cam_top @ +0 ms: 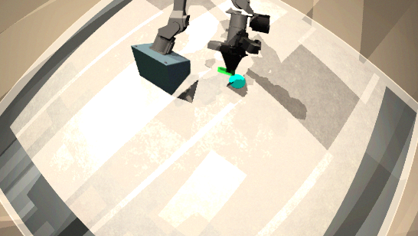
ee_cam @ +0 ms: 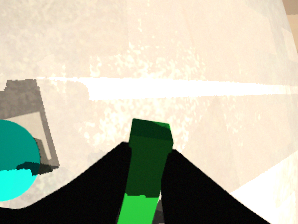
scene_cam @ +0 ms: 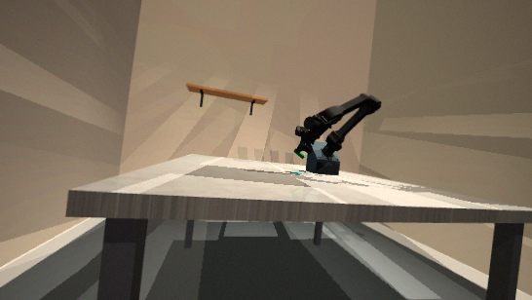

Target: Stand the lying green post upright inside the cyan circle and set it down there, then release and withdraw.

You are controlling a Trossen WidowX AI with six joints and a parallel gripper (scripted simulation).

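Now: the cyan circle 110 mm below my gripper tip, 50 mm to the left of it and 10 mm ahead of it. Round my gripper tip: green post: 20 mm behind, 10 mm below.
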